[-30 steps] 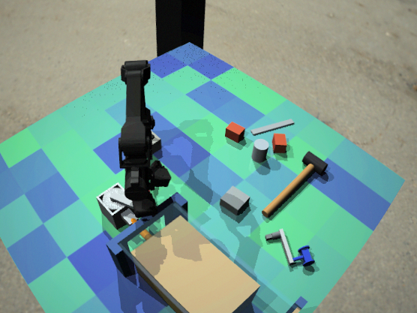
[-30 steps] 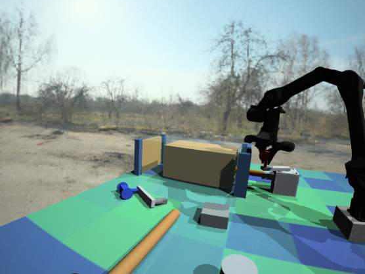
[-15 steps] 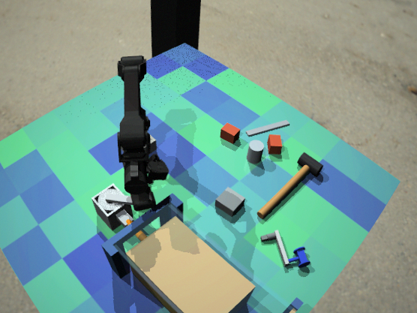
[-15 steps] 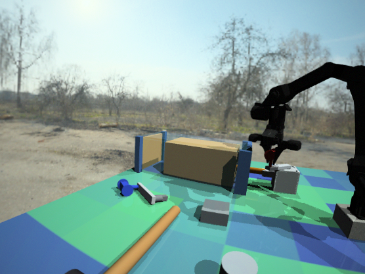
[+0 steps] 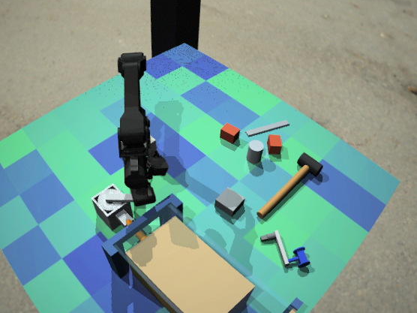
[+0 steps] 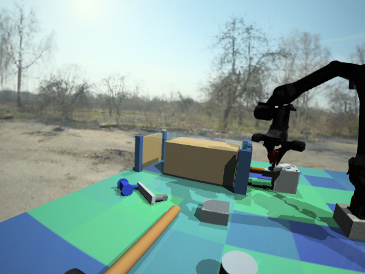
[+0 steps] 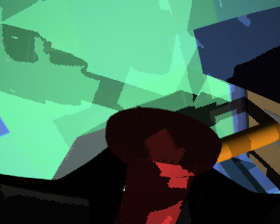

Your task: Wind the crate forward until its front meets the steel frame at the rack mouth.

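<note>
Right now the red-knobbed crank is 3 cm to the right of my gripper tip, 3 cm behind it and 1 cm below it. The rest, counted from my gripper tip: grey winch 9 cm behind, 8 cm to the right, 8 cm below; then red knob 2 cm above; then blue frame 9 cm to the right, 9 cm ahead, 1 cm below.
</note>
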